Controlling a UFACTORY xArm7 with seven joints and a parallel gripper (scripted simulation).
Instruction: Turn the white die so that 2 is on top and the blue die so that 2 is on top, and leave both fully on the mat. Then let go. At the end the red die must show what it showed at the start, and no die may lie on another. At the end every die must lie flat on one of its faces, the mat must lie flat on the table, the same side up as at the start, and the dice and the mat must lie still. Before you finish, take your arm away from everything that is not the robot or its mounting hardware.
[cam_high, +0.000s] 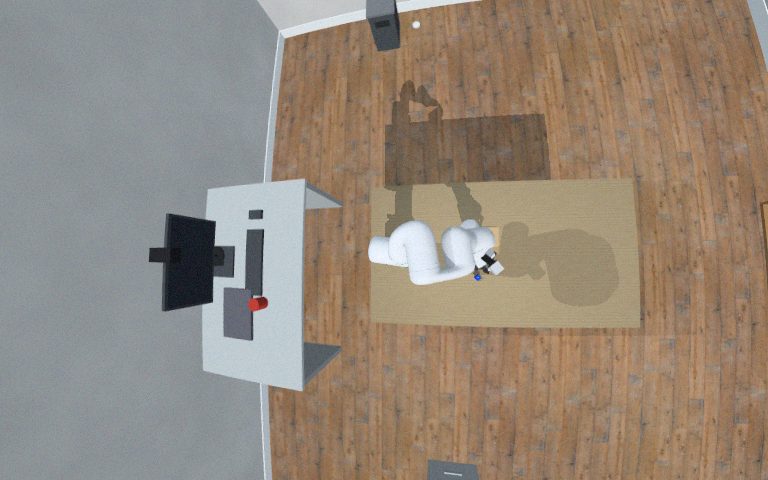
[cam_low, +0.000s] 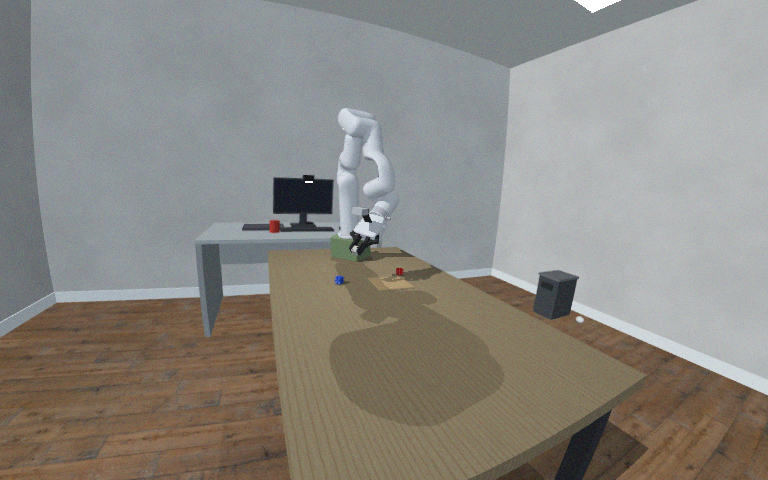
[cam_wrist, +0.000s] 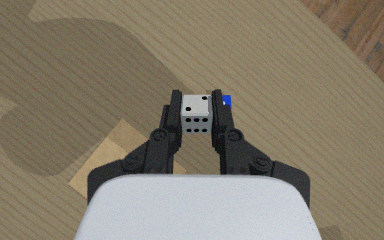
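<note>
My hand is 13 cm above the blue die, 6 cm to the left of it and 2 cm past it. From my hand the other things lie so: red die 22 cm to the left, 13 cm below, 10 cm behind; white die 1 cm below; tan mat 14 cm to the left, 14 cm below, 1 cm ahead.
</note>
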